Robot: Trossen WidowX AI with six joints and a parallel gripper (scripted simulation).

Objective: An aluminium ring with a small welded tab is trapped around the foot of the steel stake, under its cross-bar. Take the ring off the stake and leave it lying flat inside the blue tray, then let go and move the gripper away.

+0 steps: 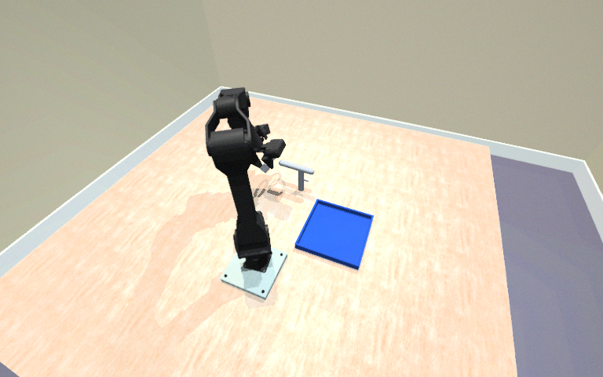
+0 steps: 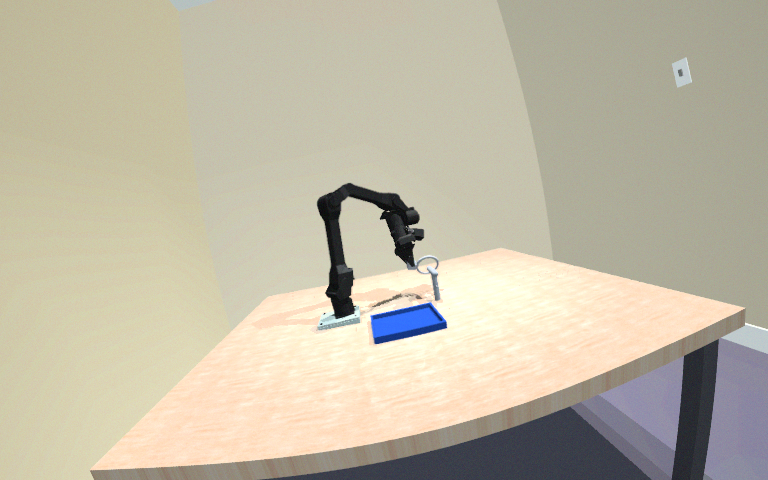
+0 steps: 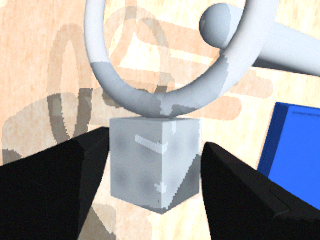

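The blue tray is 250 mm to the right of my gripper tip, 120 mm behind it and 100 mm below it. The rest, counted from my gripper tip: aluminium ring 50 mm ahead.
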